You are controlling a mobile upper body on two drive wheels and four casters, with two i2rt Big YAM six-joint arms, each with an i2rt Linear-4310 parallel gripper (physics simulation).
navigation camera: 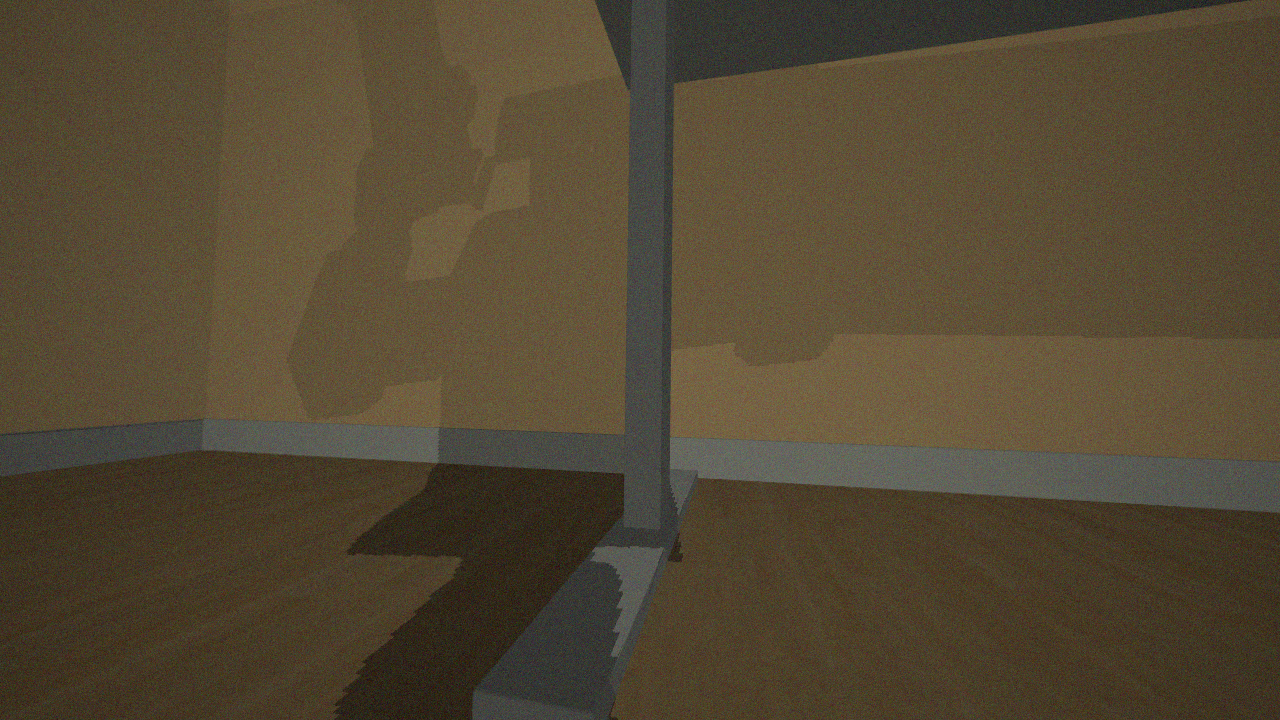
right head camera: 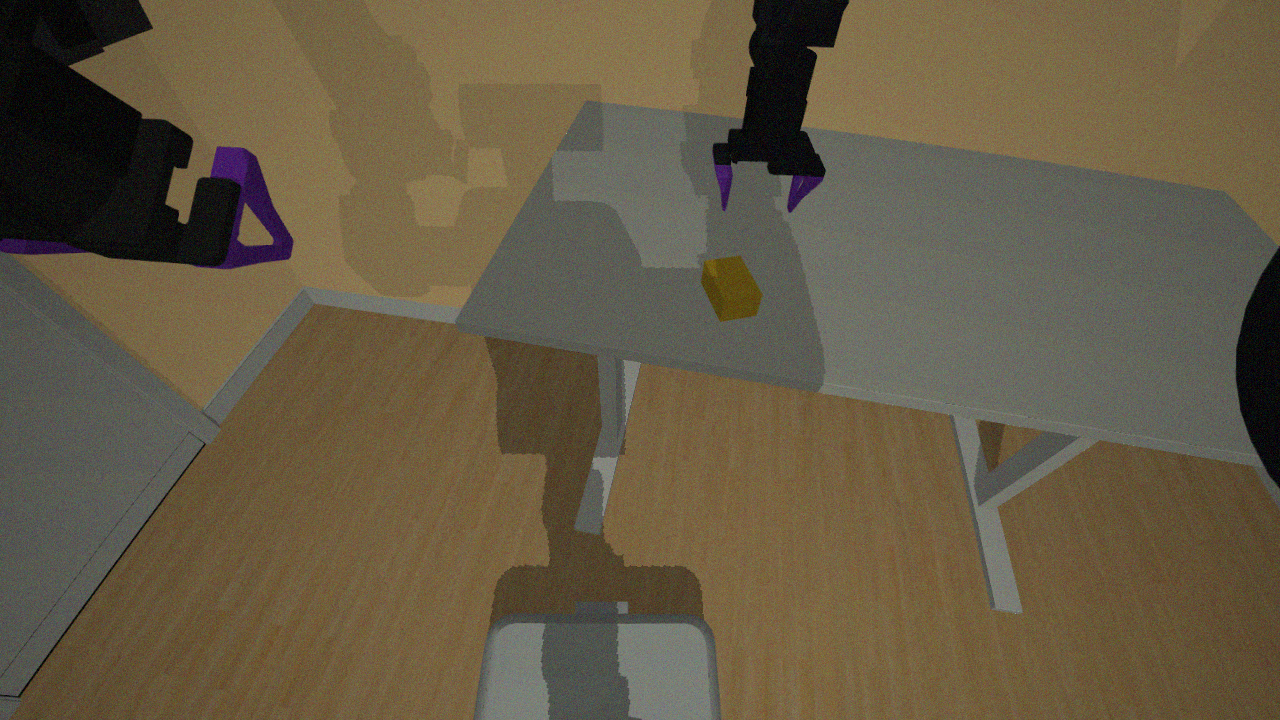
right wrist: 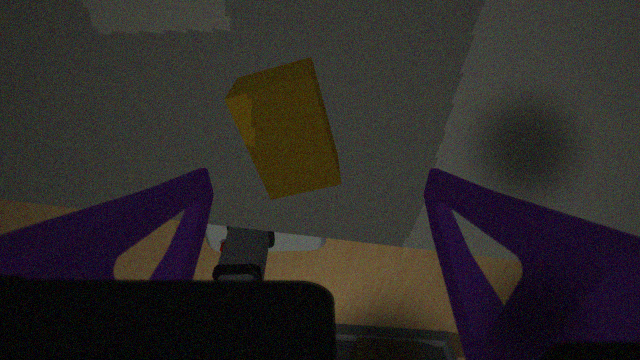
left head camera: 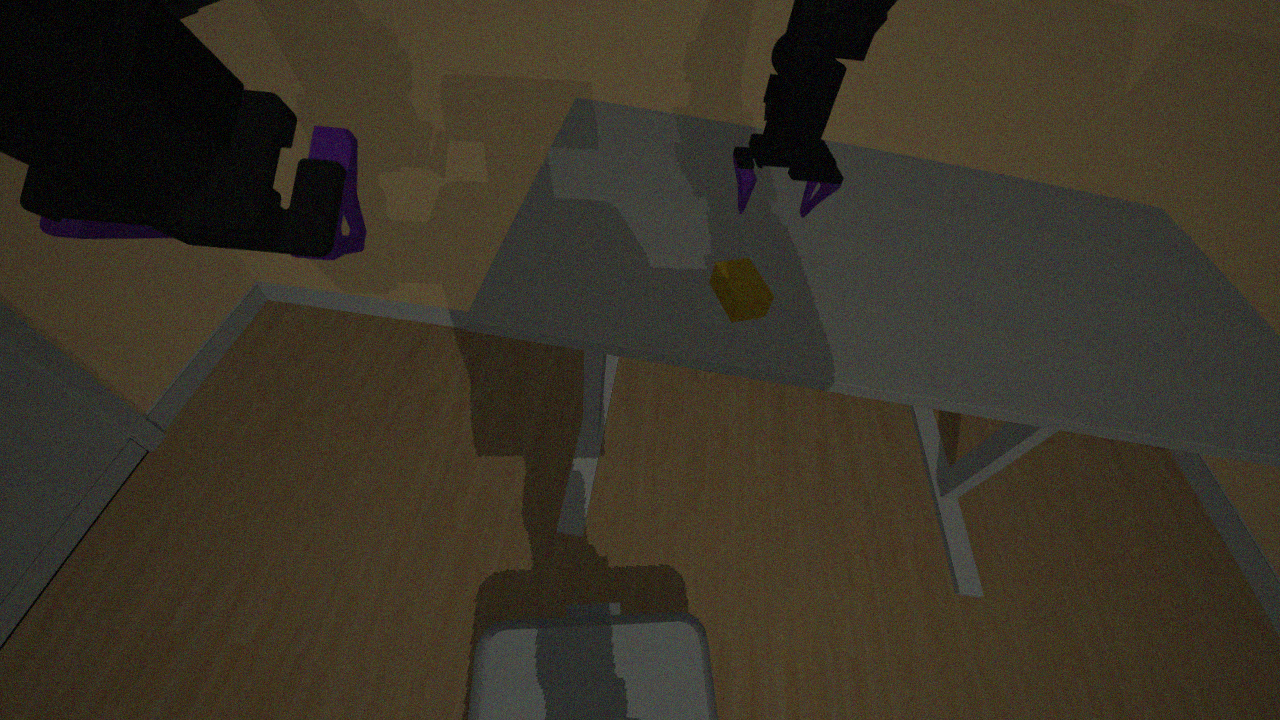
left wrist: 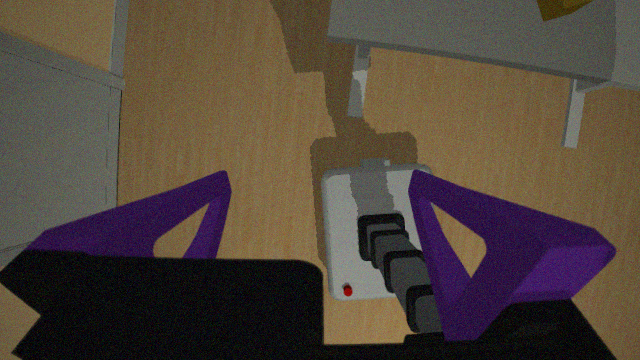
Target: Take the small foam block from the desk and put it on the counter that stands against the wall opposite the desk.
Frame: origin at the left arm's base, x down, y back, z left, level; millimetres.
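Where they show: left gripper, between the fingertips: (right head camera: 223, 244) (left head camera: 284, 233) (left wrist: 319, 180); right gripper, between the fingertips: (right head camera: 756, 209) (right wrist: 318, 181) (left head camera: 771, 213).
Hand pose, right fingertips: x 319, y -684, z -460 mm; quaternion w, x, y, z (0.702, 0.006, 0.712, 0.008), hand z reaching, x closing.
Note:
After its pixels a point has its place.
The small foam block (left head camera: 742, 291) @[x 415, y -619, z -429 mm] (right head camera: 732, 289) @[x 415, y -620, z -434 mm] (right wrist: 287, 132) @[x 415, y -658, z -438 mm] is yellow and lies on the grey desk (left head camera: 1029, 295) @[x 460, y -685, z -1016 mm] (right head camera: 1011, 286) @[x 460, y -690, z -937 mm] (left wrist: 450, 30) @[x 460, y -586, z -241 mm]. Part of the block (left wrist: 562, 7) @[x 418, y -599, z -419 mm] shows at the top edge of the left wrist view. My right gripper (left head camera: 771, 213) @[x 319, y -684, z -460 mm] (right head camera: 757, 210) @[x 319, y -684, z -460 mm] (right wrist: 318, 181) @[x 319, y -684, z -460 mm] is open and empty, above the desk; the block shows beyond and between its fingertips in the right wrist view. My left gripper (left wrist: 319, 180) @[x 129, y -358, z -1 mm] is open and empty, off to the left of the desk, above the floor. The counter against the opposite wall cannot be made out.
A grey flat-topped unit (left head camera: 53, 465) @[x 1186, y -715, z 1202 mm] (right head camera: 80, 474) @[x 1130, y -626, z 1217 mm] (left wrist: 55, 140) @[x 1032, y -556, z 1229 mm] stands at the left. Desk legs (left head camera: 957, 519) (right head camera: 993, 537) (navigation camera: 646, 268) @[x 1039, y -897, z -225 mm] stand on the wooden floor. My pale base (left head camera: 510, 671) @[x 1150, y -216, z -46 mm] (right head camera: 519, 671) @[x 1150, y -202, z -53 mm] (left wrist: 345, 250) @[x 1150, y 57, z -56 mm] is in front of the desk. A wall (navigation camera: 939, 223) @[x 848, y -1238, z -844 mm] rises behind the desk.

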